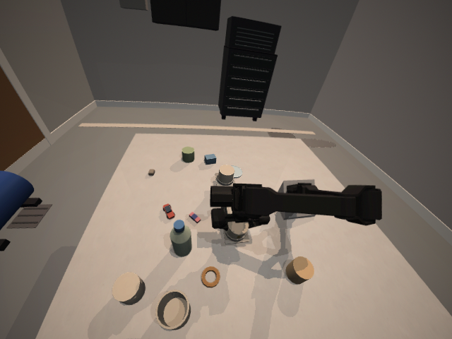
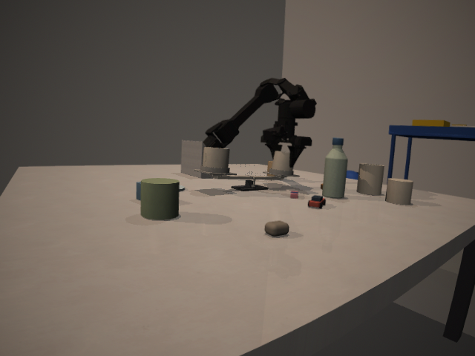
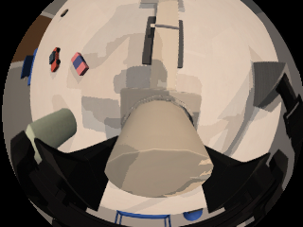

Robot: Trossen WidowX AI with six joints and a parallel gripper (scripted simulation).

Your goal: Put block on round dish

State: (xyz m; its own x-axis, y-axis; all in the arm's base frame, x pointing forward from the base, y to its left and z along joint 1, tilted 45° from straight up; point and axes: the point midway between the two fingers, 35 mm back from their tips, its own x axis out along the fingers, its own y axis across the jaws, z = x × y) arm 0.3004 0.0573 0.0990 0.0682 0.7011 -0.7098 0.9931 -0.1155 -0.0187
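My gripper tip is 130 mm to the left of the balance, 30 mm above it and 10 mm past it. Round my gripper tip: bottle (190 mm ahead, 40 mm above, 10 mm to the left); beige cup (20 mm to the left, 10 mm above); toy car (240 mm ahead, 150 mm to the right, 60 mm below).
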